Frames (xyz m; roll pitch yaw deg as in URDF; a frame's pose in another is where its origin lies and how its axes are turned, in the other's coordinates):
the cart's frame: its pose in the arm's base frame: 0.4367 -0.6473 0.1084 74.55 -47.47 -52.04
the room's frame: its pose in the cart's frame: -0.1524 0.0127 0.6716 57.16 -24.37 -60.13
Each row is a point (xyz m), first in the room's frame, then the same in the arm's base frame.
Working: the room's frame: its pose in the arm's base frame: -0.2210 -0.8511 0.1253 132.85 6.09 -89.74

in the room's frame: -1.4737 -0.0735 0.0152
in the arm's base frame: -0.1887 0.6212 0.2177
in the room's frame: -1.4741 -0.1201 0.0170
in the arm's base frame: -0.1584 0.6255 0.1826
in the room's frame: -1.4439 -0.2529 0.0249
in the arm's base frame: -0.0738 0.6068 0.0772
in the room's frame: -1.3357 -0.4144 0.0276
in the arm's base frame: 0.0345 0.5124 -0.0538
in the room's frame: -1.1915 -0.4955 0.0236
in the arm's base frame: 0.0932 0.3753 -0.1255
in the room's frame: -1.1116 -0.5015 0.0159
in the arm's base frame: 0.1033 0.2958 -0.1332
